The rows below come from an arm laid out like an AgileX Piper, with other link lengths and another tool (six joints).
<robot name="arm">
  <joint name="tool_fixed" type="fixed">
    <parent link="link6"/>
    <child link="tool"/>
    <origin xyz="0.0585 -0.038 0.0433" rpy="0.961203 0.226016 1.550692"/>
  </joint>
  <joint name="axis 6" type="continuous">
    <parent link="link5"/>
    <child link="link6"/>
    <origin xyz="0.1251 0 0.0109" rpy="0 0 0"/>
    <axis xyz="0.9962 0 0.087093"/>
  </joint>
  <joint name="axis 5" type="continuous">
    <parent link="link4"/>
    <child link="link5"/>
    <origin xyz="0 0 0" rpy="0 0 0"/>
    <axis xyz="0 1 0"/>
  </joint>
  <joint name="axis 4" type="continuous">
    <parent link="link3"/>
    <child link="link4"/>
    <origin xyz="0.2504 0 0.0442" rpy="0 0 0"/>
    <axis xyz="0.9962 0 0.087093"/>
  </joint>
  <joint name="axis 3" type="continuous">
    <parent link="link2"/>
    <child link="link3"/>
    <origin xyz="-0.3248 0 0.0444" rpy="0 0 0"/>
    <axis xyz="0 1 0"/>
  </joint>
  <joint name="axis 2" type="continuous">
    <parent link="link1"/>
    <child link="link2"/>
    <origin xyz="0 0 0" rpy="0 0 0"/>
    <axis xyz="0 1 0"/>
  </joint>
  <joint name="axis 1" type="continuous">
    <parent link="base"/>
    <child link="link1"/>
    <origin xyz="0 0 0.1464" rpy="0 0 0"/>
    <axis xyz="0 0 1"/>
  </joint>
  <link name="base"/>
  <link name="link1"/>
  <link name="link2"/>
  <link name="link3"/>
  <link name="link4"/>
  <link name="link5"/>
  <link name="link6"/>
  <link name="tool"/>
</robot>
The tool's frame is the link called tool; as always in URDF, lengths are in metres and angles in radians. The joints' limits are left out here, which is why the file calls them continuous.
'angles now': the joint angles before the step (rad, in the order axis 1, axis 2, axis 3, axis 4, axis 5, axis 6). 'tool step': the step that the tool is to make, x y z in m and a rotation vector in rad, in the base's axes. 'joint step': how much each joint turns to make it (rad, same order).
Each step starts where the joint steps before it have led.
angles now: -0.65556, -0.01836, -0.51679, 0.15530, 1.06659, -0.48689
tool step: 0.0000, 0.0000, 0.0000, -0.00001, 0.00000, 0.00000
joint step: 0.00000, 0.00000, 0.00000, 0.00000, 0.00000, -0.00001
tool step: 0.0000, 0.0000, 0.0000, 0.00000, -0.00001, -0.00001
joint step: -0.00001, -0.00001, 0.00000, 0.00001, -0.00001, 0.00000
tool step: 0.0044, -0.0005, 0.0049, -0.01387, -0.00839, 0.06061
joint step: 0.07095, 0.01717, 0.00091, -0.01108, -0.03330, -0.00024
